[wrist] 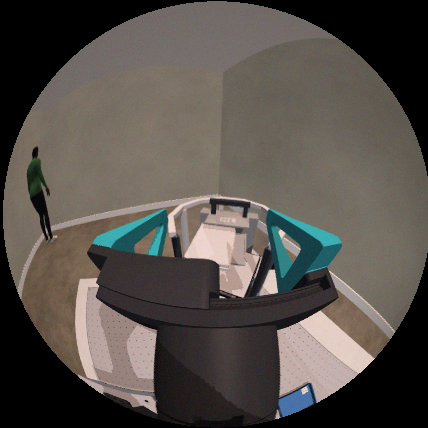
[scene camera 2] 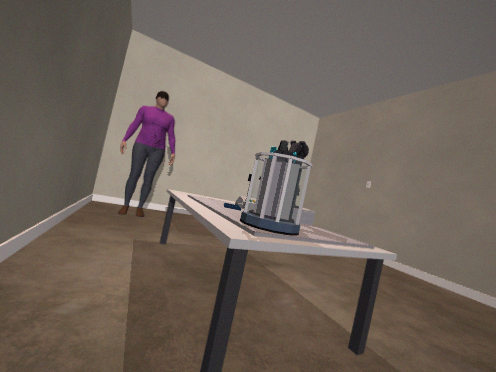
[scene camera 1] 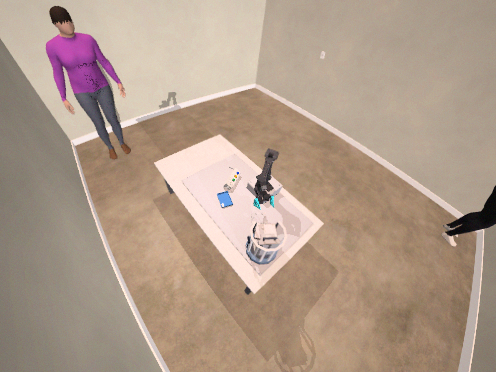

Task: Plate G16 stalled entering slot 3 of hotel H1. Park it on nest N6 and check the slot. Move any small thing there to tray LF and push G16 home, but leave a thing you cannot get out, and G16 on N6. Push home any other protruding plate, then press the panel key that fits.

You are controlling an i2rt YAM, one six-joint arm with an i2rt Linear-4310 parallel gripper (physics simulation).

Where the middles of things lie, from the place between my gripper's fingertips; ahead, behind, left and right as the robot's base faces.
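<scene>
Round plate rack (scene camera 2: 278, 183): relative to it, my hand is 70 mm short of it, 130 mm to the right of it and 210 mm above it.
</scene>
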